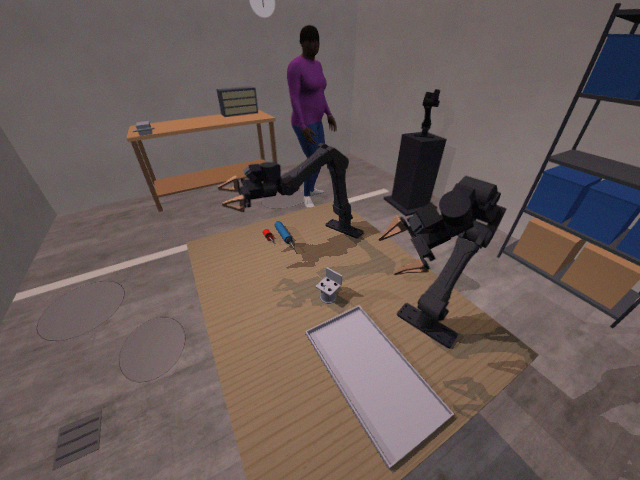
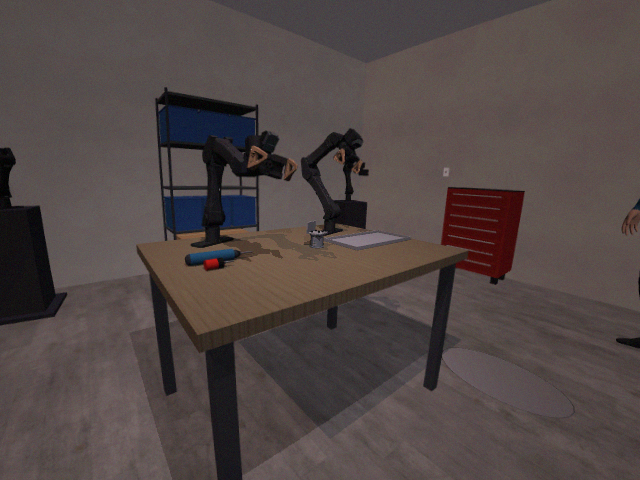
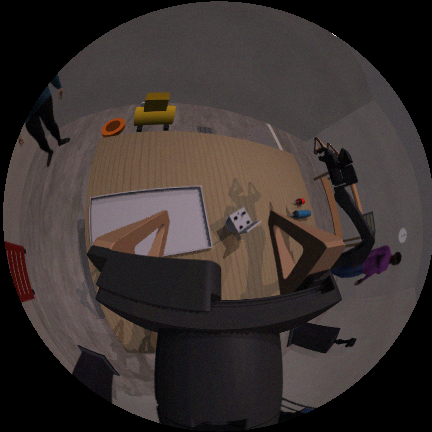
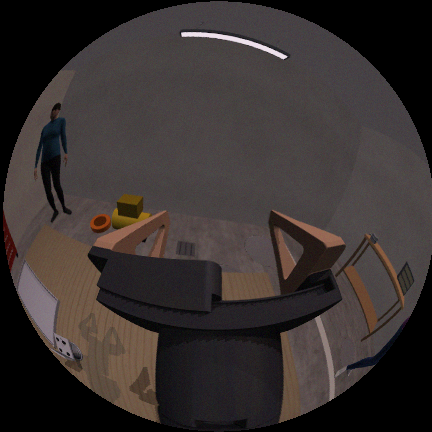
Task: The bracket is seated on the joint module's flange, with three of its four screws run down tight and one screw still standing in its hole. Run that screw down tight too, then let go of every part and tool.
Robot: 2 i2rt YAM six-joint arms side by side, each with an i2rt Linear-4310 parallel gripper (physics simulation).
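Where they show: left gripper, fingertip midpoint: (image 1: 385, 256) (image 2: 350, 168) (image 3: 218, 215); right gripper, fingertip midpoint: (image 1: 220, 196) (image 2: 282, 162) (image 3: 321, 139) (image 4: 218, 215); left arm's base at its link origin: (image 1: 426, 325) (image 2: 329, 232); right arm's base at its link origin: (image 1: 344, 229) (image 2: 213, 242).
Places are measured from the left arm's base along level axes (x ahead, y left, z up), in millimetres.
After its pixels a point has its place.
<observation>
The pale L-shaped bracket (image 1: 329, 285) {x 140, y -328, z 67 mm} (image 3: 242, 220) {x 136, y -335, z 67 mm} (image 4: 63, 346) sits on top of the round joint module (image 1: 328, 297) {x 161, y -314, z 30 mm} (image 2: 317, 241) {x 158, y -356, z 30 mm}, which stands on the table. Dark screw spots show on its plate; which screw stands higher is too small to tell. A blue screwdriver (image 1: 283, 232) {x 15, y -748, z 39 mm} (image 2: 212, 256) {x 14, y -786, z 27 mm} (image 3: 302, 214) {x -2, y -745, z 39 mm} and a smaller red-handled driver (image 1: 267, 234) {x 74, y -801, z 31 mm} (image 2: 211, 264) {x 74, y -833, z 22 mm} (image 3: 300, 201) {x 62, y -793, z 31 mm} lie side by side on the table. My left gripper (image 1: 397, 251) {x 176, y -114, z 353 mm} (image 3: 218, 215) {x 176, y -114, z 353 mm} is open and empty, raised above the table. My right gripper (image 1: 225, 194) {x 288, y -738, z 341 mm} (image 2: 273, 163) {x 288, y -738, z 341 mm} (image 4: 218, 215) {x 288, y -738, z 341 mm} is open and empty, high above the table near the two drivers.
A shallow grey tray (image 1: 379, 384) {x 283, y -3, z 4 mm} (image 2: 368, 239) {x 263, y -46, z 4 mm} (image 3: 206, 220) {x 189, y -239, z 15 mm} lies on the table (image 1: 222, 330) {x 502, y -491, z 0 mm} (image 2: 289, 289) {x 365, y -795, z 0 mm} beside the joint module. A person in purple (image 1: 307, 87) stands behind the right arm. A workbench (image 1: 201, 124) and a shelf rack (image 1: 559, 124) stand further off.
</observation>
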